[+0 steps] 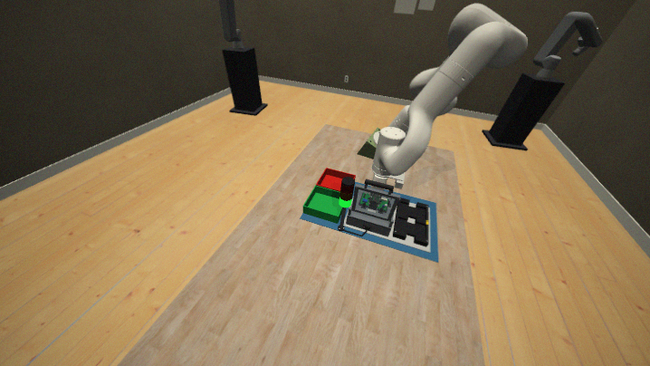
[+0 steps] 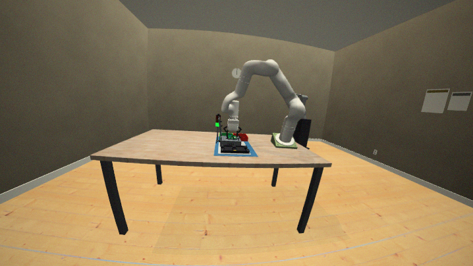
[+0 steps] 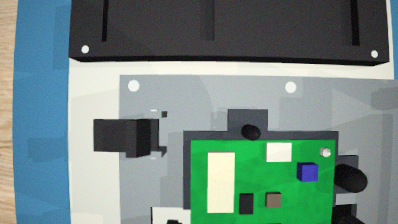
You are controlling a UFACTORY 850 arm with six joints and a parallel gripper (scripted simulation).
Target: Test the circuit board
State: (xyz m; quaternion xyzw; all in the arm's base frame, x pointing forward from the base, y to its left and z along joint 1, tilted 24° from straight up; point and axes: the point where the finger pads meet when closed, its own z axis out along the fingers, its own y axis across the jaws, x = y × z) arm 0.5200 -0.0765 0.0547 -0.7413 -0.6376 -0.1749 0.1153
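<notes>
My hand is 1 cm above the green circuit board. Round my hand: small black part 7 cm to the left, 5 cm behind, 1 cm above; green bin 20 cm to the right, 7 cm below, 2 cm ahead; tester lid 11 cm ahead, 10 cm above, 1 cm to the right.
</notes>
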